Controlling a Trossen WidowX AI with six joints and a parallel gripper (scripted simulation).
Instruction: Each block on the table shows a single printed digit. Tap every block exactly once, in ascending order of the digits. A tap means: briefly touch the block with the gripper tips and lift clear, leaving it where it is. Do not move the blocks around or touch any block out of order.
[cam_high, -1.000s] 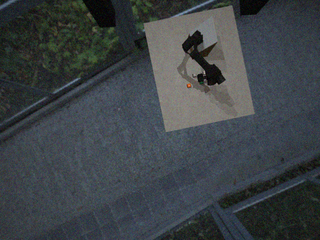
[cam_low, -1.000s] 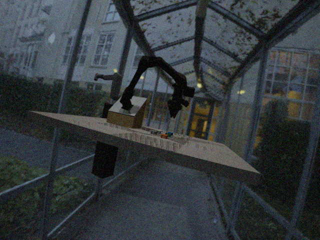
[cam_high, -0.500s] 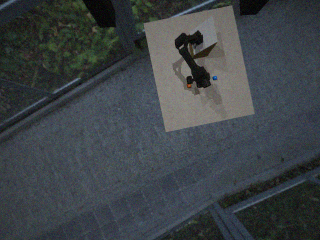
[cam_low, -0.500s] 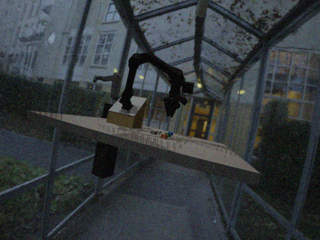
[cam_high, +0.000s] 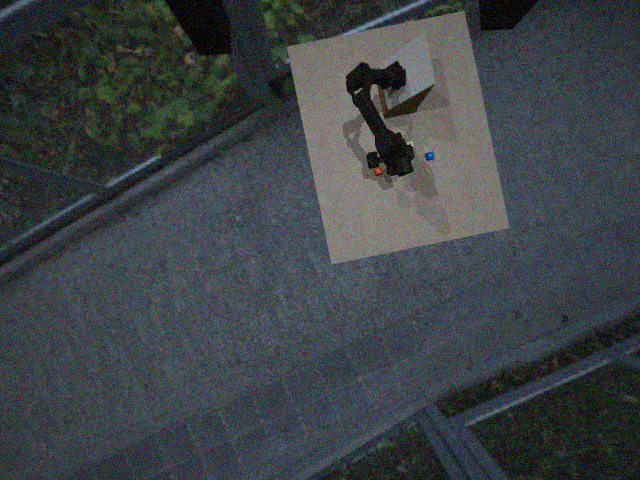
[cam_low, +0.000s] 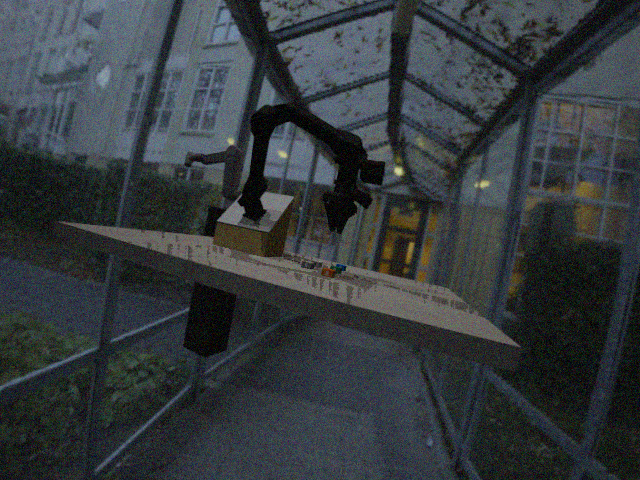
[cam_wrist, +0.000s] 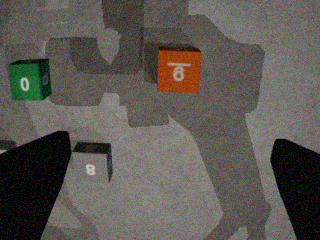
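The green block lies 120 mm to the left of my gripper tip, 120 mm below it and 20 mm behind it. The rest, counted from my gripper tip: white block 160 mm to the left, 120 mm below, 110 mm behind; then grey block 120 mm below, 90 mm behind, 50 mm to the left; then orange block 120 mm below, 10 mm to the right, 10 mm ahead.
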